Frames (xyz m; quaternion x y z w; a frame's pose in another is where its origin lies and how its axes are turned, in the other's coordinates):
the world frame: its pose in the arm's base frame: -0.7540 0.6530 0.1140 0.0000 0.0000 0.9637 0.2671
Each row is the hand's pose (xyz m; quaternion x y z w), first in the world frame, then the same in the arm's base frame.
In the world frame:
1: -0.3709 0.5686 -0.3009 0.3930 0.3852 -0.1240 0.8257
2: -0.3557 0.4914 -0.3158 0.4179 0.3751 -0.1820 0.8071
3: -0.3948 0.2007 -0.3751 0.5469 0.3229 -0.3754 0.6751
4: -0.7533 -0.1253 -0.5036 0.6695 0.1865 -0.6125 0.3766
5: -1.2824 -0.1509 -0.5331 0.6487 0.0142 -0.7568 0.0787
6: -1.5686 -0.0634 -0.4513 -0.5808 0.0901 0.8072 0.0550
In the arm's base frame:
1: -0.7287 -0.0254 -0.1869 -0.2662 0.4816 0.7626 0.3400
2: -0.7020 0.0486 -0.2018 -0.2499 0.5029 0.7292 0.3910
3: -0.5188 0.2777 -0.2611 -0.1651 0.6133 0.5503 0.5421
4: -0.0437 0.3726 -0.3896 -0.0009 0.6950 0.1993 0.6908
5: 0.4231 0.1222 -0.4191 0.1596 0.6289 -0.1263 0.7503
6: 0.6234 -0.1001 -0.3373 0.2419 0.5356 -0.2686 0.7632

